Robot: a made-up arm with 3 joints. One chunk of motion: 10 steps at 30 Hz.
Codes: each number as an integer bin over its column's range. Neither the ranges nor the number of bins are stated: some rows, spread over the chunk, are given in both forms.
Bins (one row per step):
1: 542 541 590
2: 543 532 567
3: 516 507 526
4: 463 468 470
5: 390 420 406
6: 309 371 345
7: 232 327 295
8: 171 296 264
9: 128 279 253
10: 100 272 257
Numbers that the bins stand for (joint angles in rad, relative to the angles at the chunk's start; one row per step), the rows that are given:
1: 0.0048 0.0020 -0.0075
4: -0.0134 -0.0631 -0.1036
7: -0.0666 -0.1887 -0.2438
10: -0.0970 -0.2377 -0.2742
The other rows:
2: 0.0050 -0.0060 -0.0259
3: -0.0012 -0.0283 -0.0588
5: -0.0302 -0.1058 -0.1549
6: -0.0489 -0.1495 -0.2037
8: -0.0806 -0.2163 -0.2686
9: -0.0905 -0.2314 -0.2774

